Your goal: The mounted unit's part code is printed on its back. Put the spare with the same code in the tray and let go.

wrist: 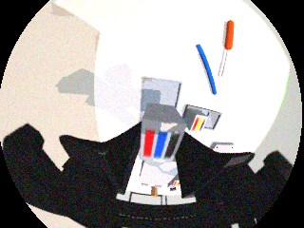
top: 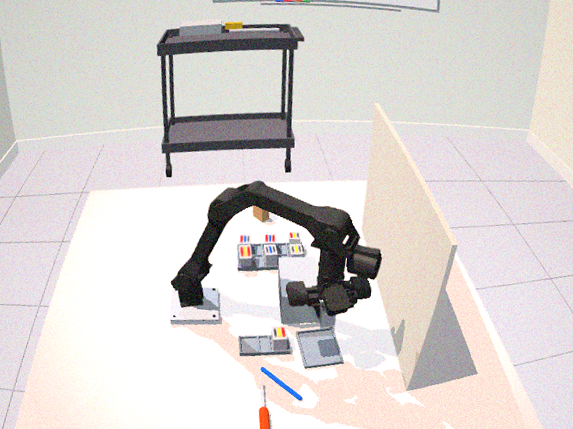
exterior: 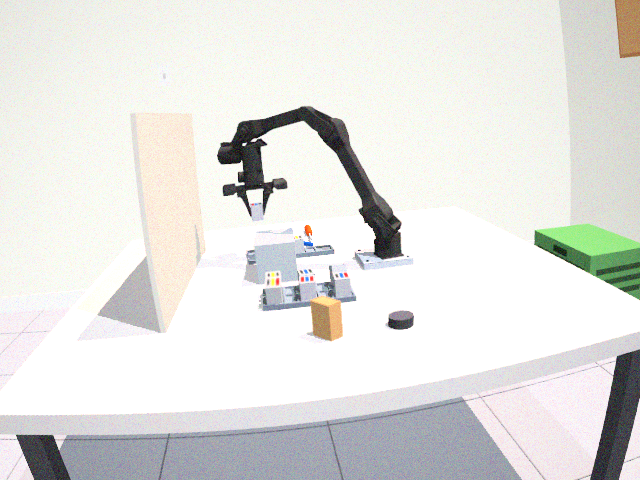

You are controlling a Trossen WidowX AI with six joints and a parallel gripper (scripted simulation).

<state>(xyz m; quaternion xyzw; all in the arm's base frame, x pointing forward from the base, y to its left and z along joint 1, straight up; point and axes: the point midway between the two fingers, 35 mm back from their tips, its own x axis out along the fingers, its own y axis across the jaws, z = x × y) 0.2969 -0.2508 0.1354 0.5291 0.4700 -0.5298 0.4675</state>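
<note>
The grey tray is 10 mm behind my gripper tip, 10 mm to the left of it and 120 mm below it. The rest, counted from my gripper tip: blue stick (130 mm behind, 90 mm to the right, 120 mm below); then grey box-like unit (10 mm behind, 200 mm to the left, 70 mm below); then rack (140 mm behind, 50 mm to the left, 120 mm below).
</note>
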